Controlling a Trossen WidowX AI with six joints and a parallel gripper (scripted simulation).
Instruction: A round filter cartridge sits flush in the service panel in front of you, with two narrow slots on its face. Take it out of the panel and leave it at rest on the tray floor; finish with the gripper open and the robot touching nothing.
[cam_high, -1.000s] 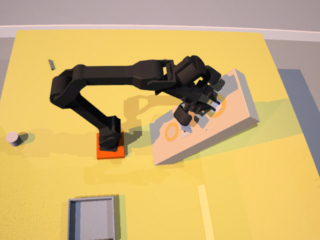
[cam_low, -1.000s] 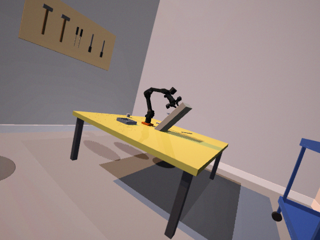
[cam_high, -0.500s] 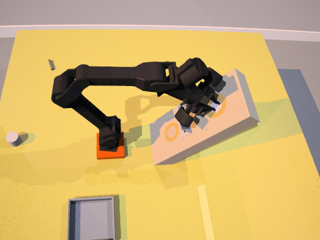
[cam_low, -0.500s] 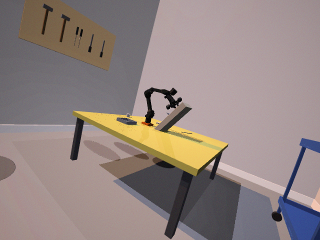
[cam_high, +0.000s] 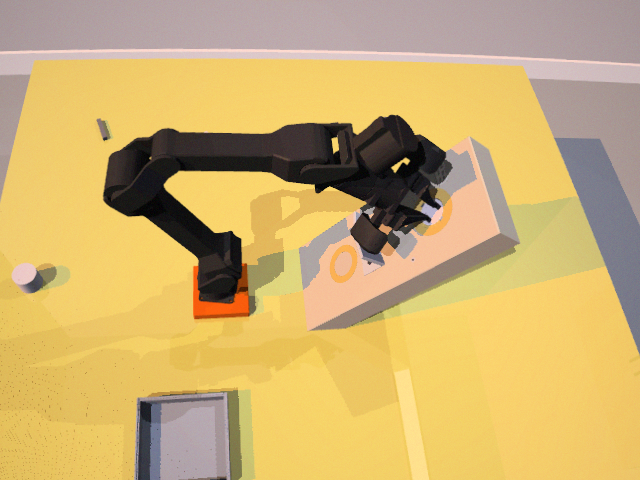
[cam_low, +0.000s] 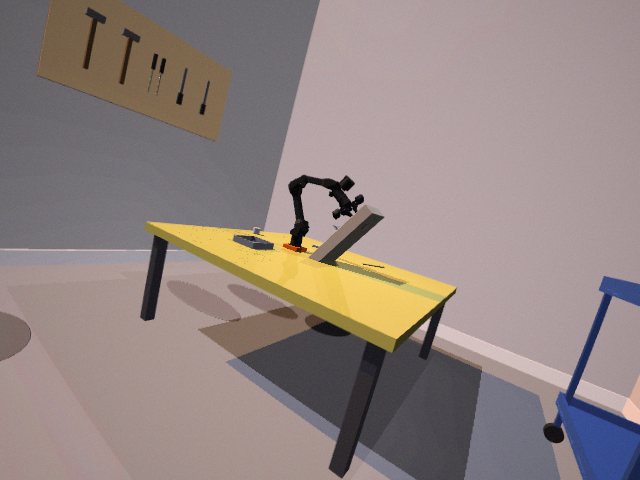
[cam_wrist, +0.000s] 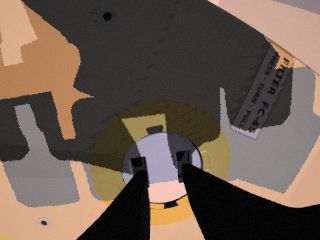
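My gripper tip is now 20 mm short of the round filter cartridge and 10 mm above it. The rest, counted from my gripper tip: grey flap 80 mm behind, 10 mm to the right, 100 mm below; service panel 30 mm behind, 90 mm below; grey tray 360 mm behind, 340 mm to the right, 260 mm below.
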